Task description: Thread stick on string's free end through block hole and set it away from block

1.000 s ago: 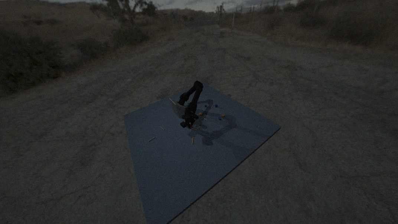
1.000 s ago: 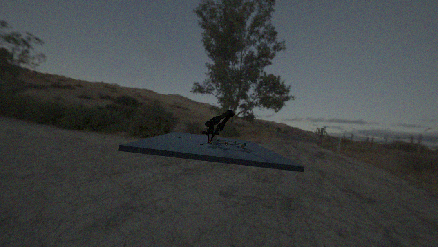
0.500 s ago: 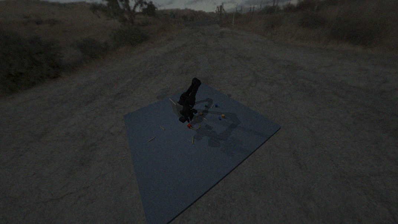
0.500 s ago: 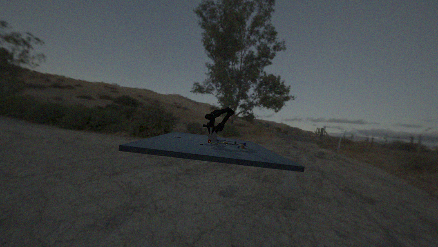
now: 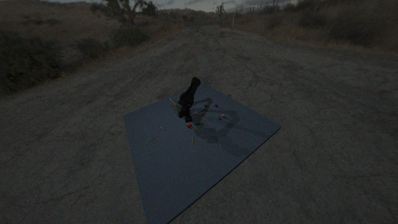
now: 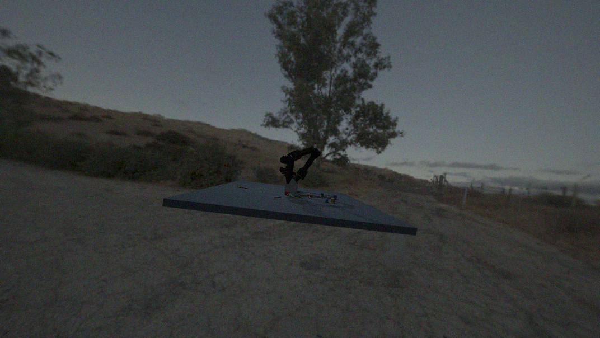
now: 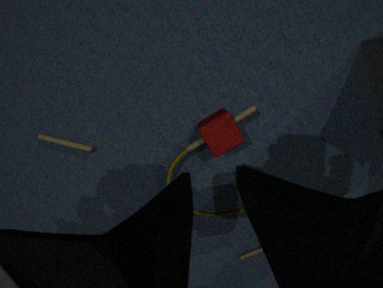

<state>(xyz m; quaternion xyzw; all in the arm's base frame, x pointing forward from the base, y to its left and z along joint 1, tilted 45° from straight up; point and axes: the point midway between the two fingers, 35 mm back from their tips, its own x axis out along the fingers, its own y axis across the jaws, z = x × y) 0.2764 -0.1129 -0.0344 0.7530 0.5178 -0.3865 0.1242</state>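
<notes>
Right now the red block is 8 cm below my gripper tip and 1 cm behind it. Round my gripper tip: thin wooden stick: 8 cm below; then green object: 36 cm to the left, 13 cm behind, 8 cm below; then blue object: 30 cm to the left, 14 cm ahead, 9 cm below.
</notes>
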